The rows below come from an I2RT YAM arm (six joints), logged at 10 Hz.
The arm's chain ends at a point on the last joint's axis. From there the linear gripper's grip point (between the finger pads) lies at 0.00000 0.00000 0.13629 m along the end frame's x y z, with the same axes.
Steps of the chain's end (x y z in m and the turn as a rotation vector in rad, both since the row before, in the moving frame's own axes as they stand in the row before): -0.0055 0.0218 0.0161 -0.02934 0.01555 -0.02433; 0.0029 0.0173 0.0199 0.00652 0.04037 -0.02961; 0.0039 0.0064 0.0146 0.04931 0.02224 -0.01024; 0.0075 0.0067 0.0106 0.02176 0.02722 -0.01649; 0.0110 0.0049 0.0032 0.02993 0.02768 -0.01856; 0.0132 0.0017 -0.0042 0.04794 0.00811 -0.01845; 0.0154 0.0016 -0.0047 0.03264 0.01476 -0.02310
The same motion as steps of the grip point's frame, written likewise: -0.0033 0.0258 0.0160 -0.02934 0.01555 -0.02433; 0.0084 0.0163 0.0198 0.00652 0.04037 -0.02961; 0.0069 -0.0003 0.0144 0.04931 0.02224 -0.01024; 0.0112 0.0037 0.0105 0.02176 0.02722 -0.01649; 0.0147 0.0008 0.0031 0.02993 0.02768 -0.01856; 0.0142 -0.0048 -0.0044 0.04794 0.00811 -0.01845; 0.0174 -0.0029 -0.0048 0.03264 0.01476 -0.02310
